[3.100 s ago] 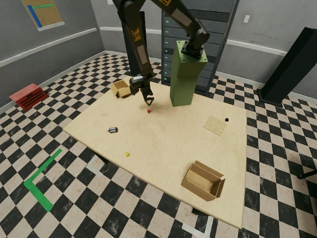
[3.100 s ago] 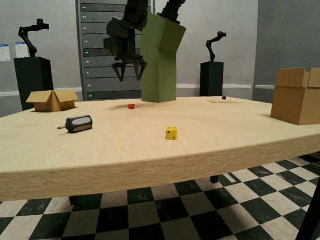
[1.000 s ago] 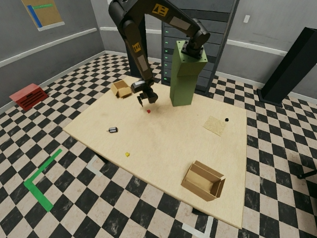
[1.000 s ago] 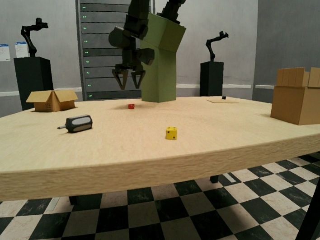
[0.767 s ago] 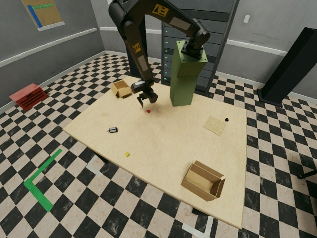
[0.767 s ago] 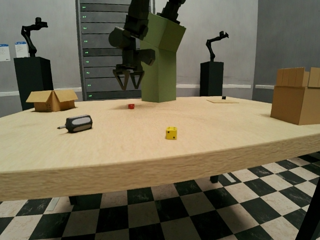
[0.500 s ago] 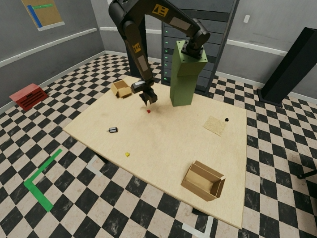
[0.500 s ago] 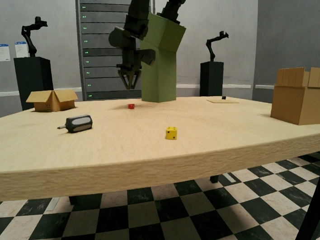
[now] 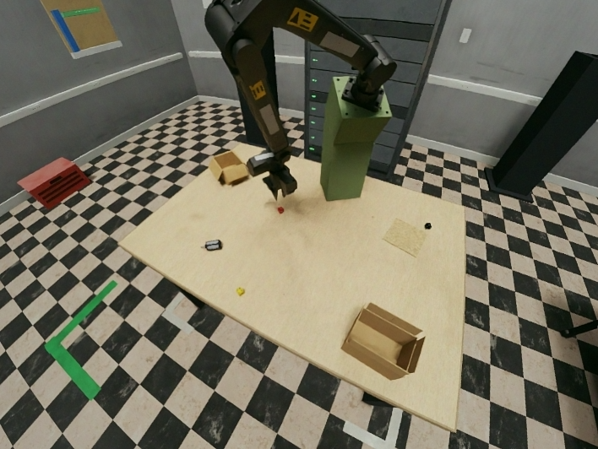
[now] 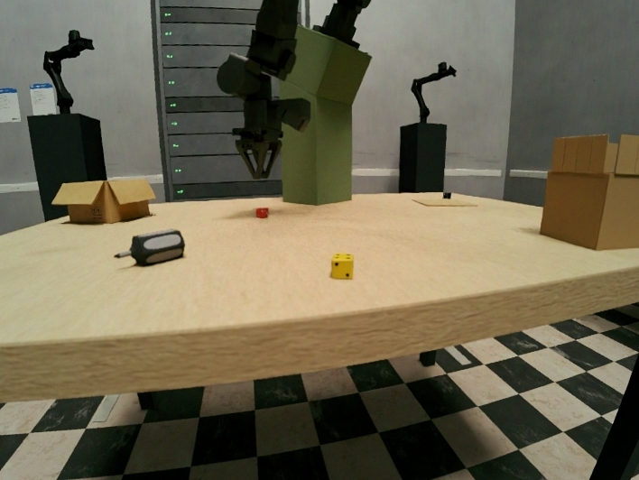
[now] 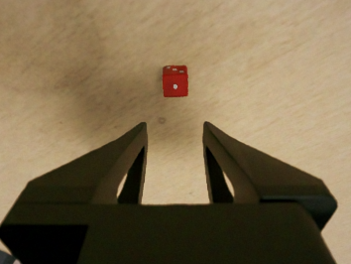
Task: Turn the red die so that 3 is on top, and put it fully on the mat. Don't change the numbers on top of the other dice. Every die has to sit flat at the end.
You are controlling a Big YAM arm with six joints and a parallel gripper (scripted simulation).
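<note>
Right now the red die is 8 cm below my hand. The rest, counted from my hand: black-handled tool (28 cm ahead, 16 cm to the right, 7 cm below); yellow die (38 cm ahead, 5 cm to the left, 8 cm below); tan mat (8 cm behind, 51 cm to the left, 9 cm below).
</note>
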